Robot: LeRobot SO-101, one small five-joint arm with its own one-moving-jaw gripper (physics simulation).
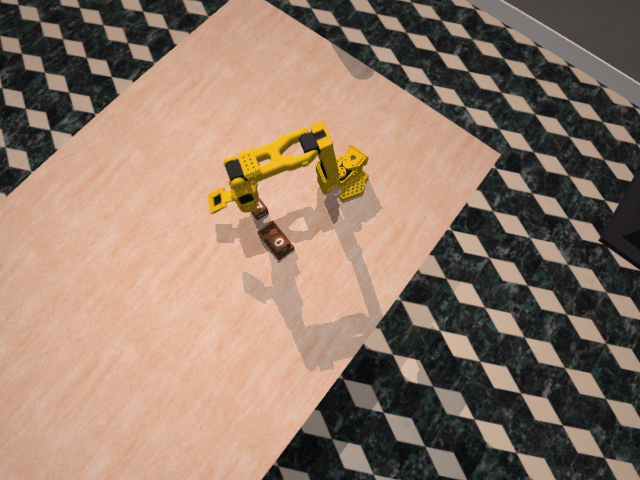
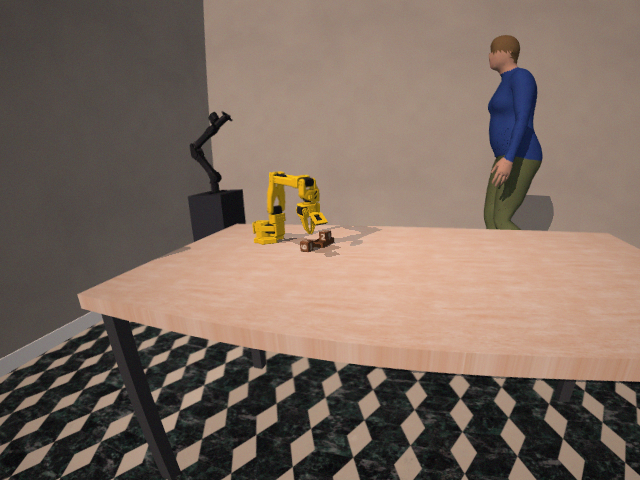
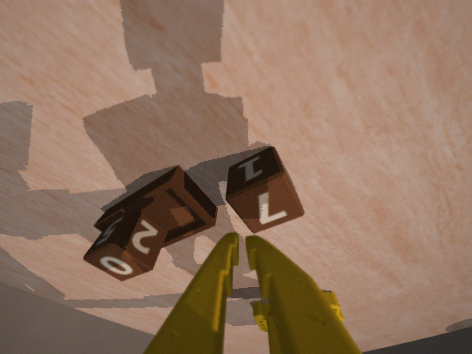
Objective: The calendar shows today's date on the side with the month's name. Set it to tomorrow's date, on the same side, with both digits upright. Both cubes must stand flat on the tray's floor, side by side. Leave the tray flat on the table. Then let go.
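Places are measured from the arm's base along level axes (x ahead, y left, z up), in centimetres.
Pixels of known places: hand at its tool point: (image 1: 253, 208) (image 2: 310, 232) (image 3: 238, 244); arm's base at its link origin: (image 1: 338, 186) (image 2: 274, 240).
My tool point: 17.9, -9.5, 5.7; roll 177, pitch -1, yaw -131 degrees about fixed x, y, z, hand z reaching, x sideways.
Ahead of a thing's pixels: the offset from my tool point to its top centre, as dx, dy, dz. Level surfaces: height alone.
A brown cube @(-1.4, -0.6, -2.5) (image 1: 260, 210) (image 2: 306, 245) (image 3: 265, 195) lies on the table outside the tray, with a 7 on top and a 1 on a shaded side. The brown tray (image 1: 268, 231) (image 2: 318, 243) (image 3: 198, 194) lies beside it. The other brown cube @(+2.0, +8.6, -1.5) (image 1: 280, 244) (image 2: 325, 235) (image 3: 128, 250) is in the tray's far end, a 0 on its top and a 2 on a side; a shaded digit on another side is unclear. My gripper (image 2: 311, 231) (image 3: 242, 238) is shut and empty, above the table near the loose cube. The month's name does not show.
The arm's base (image 1: 351, 173) (image 2: 267, 232) stands on the table @(dz -5.7) (image 1: 129, 310) (image 2: 413, 289). A black arm (image 2: 205, 149) on a dark pedestal (image 2: 216, 211) and a person in blue (image 2: 511, 113) are beyond the table.
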